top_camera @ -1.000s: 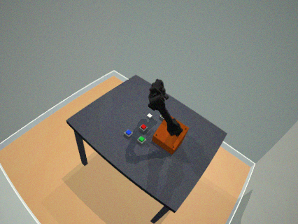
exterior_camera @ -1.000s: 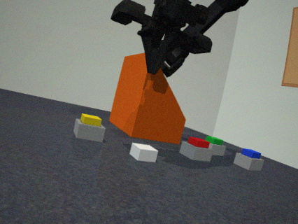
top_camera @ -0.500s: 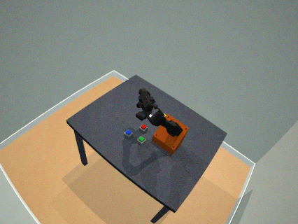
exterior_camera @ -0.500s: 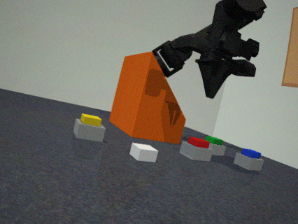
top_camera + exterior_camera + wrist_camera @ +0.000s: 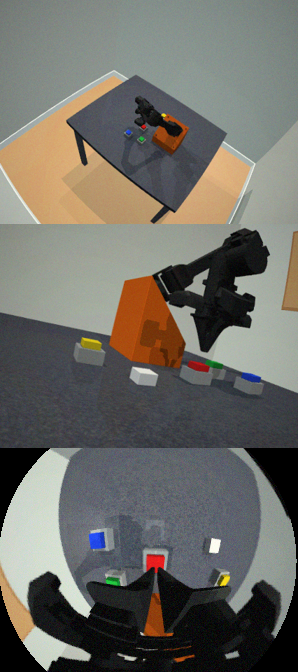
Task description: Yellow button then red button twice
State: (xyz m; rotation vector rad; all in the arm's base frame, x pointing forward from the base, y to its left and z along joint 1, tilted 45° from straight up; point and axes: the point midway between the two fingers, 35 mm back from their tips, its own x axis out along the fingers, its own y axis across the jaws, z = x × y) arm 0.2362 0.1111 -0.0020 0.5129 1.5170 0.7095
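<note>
Now: gripper tip 30 mm above the red button. Also, from my gripper tip: green button 80 mm behind, 100 mm to the left, 30 mm below; blue button 30 mm ahead, 130 mm to the left, 30 mm below; white block 50 mm ahead, 140 mm to the right, 50 mm below.
</note>
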